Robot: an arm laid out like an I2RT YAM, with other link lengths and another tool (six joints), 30 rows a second.
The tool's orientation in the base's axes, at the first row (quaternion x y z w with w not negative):
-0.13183, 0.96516, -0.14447, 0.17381
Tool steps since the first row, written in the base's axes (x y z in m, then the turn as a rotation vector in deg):
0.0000, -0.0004, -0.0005, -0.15, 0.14, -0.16
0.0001, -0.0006, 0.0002, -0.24, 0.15, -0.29
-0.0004, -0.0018, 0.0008, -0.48, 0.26, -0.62
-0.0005, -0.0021, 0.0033, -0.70, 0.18, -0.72
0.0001, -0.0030, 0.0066, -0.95, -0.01, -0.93
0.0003, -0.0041, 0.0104, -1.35, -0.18, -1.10
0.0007, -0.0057, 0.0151, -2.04, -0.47, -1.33
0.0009, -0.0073, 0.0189, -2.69, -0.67, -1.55
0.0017, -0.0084, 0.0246, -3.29, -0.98, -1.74
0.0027, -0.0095, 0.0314, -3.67, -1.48, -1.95
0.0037, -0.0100, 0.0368, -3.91, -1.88, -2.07
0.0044, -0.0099, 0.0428, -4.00, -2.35, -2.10
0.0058, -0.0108, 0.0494, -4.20, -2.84, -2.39
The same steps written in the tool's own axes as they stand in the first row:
0.0003, -0.0002, 0.0005, 0.14, 0.21, 0.05
0.0000, -0.0006, 0.0000, 0.26, 0.28, 0.14
0.0007, -0.0018, -0.0004, 0.54, 0.54, 0.32
0.0001, -0.0029, -0.0027, 0.79, 0.54, 0.34
-0.0011, -0.0049, -0.0052, 1.14, 0.49, 0.48
-0.0021, -0.0072, -0.0083, 1.60, 0.47, 0.53
-0.0034, -0.0103, -0.0120, 2.38, 0.41, 0.54
-0.0042, -0.0131, -0.0149, 3.10, 0.43, 0.54
-0.0063, -0.0161, -0.0195, 3.79, 0.33, 0.56
-0.0089, -0.0195, -0.0250, 4.35, 0.02, 0.72
-0.0112, -0.0219, -0.0293, 4.73, -0.27, 0.84
-0.0137, -0.0239, -0.0345, 4.96, -0.67, 0.94
-0.0166, -0.0272, -0.0397, 5.38, -0.99, 1.24

